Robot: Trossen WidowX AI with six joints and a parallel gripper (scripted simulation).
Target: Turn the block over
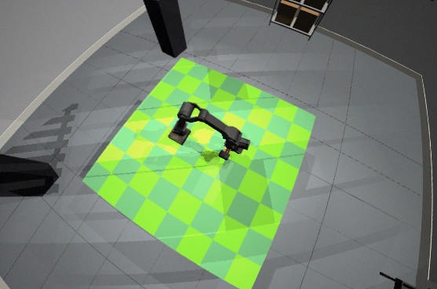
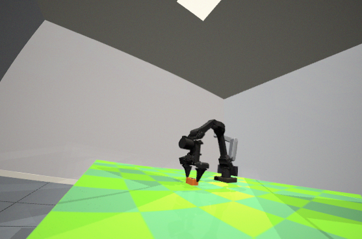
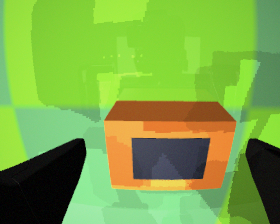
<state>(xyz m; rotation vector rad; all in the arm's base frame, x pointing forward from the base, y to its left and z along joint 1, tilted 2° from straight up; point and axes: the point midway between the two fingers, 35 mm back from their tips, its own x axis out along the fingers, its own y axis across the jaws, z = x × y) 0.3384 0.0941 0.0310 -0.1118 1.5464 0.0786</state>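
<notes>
Now: gripper tip right at the orange block.
</notes>
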